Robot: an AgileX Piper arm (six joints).
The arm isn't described. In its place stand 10 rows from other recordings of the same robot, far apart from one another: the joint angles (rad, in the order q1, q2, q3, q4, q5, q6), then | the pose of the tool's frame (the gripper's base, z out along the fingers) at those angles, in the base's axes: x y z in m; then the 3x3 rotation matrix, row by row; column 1 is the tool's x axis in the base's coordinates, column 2 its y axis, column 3 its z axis.
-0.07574 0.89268 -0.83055 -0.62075 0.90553 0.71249 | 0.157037 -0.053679 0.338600; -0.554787 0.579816 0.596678; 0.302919 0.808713 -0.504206; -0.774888 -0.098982 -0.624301
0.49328 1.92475 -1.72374 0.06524 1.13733 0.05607 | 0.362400 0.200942 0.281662; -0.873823 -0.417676 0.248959; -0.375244 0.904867 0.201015; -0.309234 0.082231 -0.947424
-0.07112 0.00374 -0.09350 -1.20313 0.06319 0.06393 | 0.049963 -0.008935 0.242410; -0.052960 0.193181 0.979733; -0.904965 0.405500 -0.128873; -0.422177 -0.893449 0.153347
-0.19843 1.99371 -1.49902 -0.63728 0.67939 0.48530 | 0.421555 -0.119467 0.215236; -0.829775 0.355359 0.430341; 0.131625 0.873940 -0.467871; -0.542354 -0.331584 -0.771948
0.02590 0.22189 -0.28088 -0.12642 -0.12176 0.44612 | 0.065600 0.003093 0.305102; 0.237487 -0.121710 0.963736; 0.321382 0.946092 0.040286; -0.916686 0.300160 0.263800
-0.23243 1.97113 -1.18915 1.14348 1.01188 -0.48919 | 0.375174 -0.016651 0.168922; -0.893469 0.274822 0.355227; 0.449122 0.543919 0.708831; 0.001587 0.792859 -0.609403
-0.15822 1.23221 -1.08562 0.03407 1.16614 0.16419 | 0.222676 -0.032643 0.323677; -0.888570 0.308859 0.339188; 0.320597 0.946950 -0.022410; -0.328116 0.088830 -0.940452
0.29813 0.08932 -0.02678 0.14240 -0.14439 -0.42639 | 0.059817 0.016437 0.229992; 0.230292 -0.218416 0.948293; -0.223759 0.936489 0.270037; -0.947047 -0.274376 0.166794
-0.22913 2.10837 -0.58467 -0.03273 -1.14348 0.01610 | 0.312459 -0.070091 0.073958; -0.280975 0.199976 0.938649; 0.068129 0.979739 -0.188336; -0.957294 0.011032 -0.288907
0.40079 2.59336 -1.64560 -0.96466 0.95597 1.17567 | 0.432114 0.116746 -0.005971; -0.940566 0.187244 0.283330; -0.025669 0.792694 -0.609079; -0.338641 -0.580152 -0.740774
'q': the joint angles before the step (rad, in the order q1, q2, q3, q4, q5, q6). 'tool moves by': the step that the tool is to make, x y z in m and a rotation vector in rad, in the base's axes. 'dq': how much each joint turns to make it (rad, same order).
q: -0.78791, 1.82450, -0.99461, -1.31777, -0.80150, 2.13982
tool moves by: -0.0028, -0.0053, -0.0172, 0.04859, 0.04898, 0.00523
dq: -0.01923, 0.04279, 0.00004, -0.04581, -0.01047, 0.04060
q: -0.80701, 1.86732, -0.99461, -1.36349, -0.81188, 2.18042
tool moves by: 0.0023, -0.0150, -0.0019, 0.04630, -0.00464, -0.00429
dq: -0.02979, 0.04302, -0.05741, -0.04099, -0.03357, 0.07094
